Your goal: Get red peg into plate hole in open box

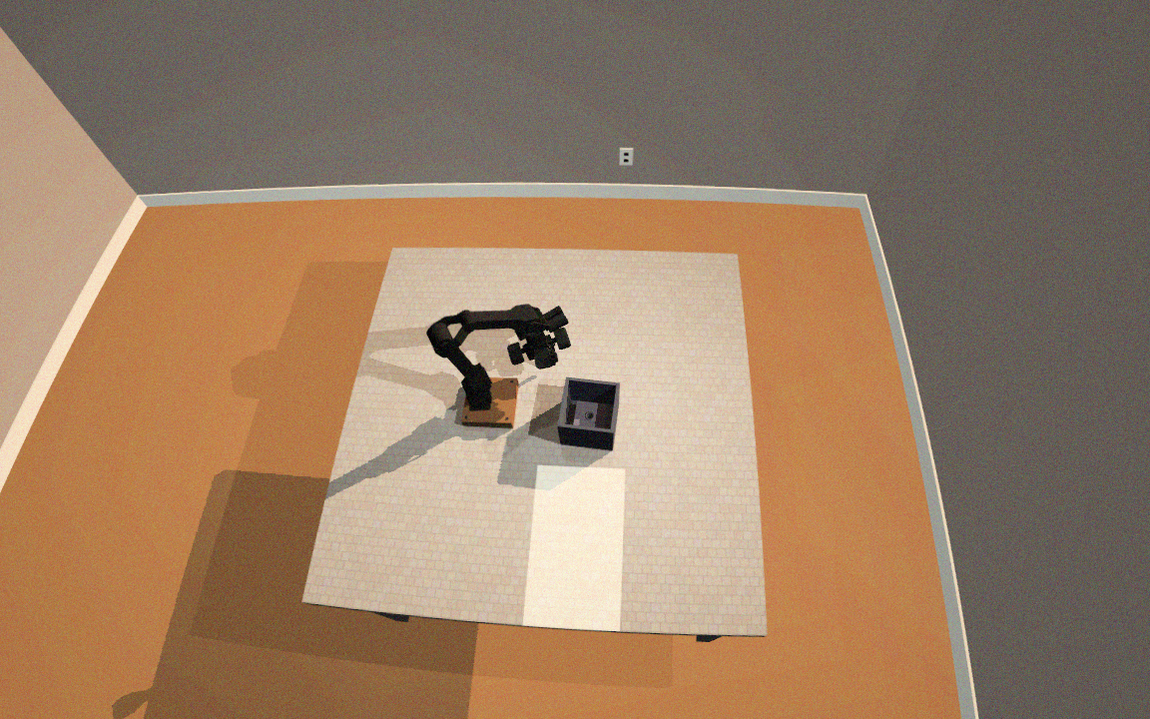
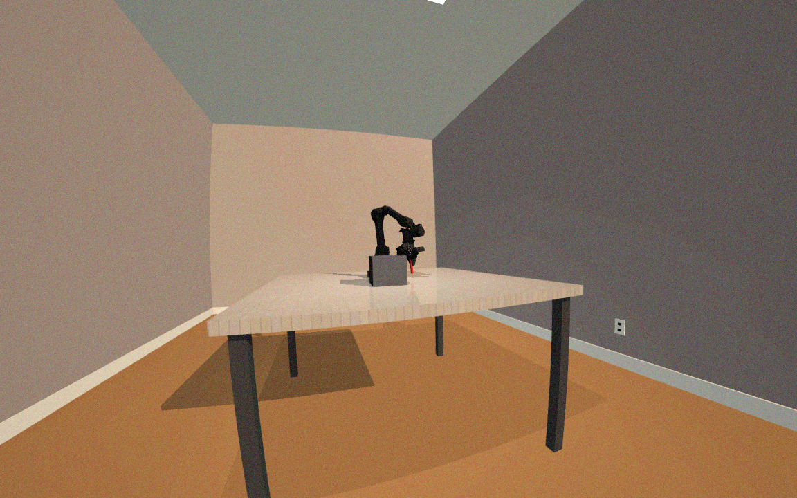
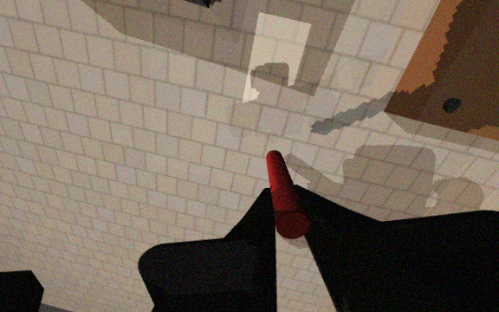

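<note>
Right now my gripper tip is 210 mm to the left of the plate, 140 mm short of it and 20 mm above it. Round my gripper tip: red peg (10 mm to the right).
</note>
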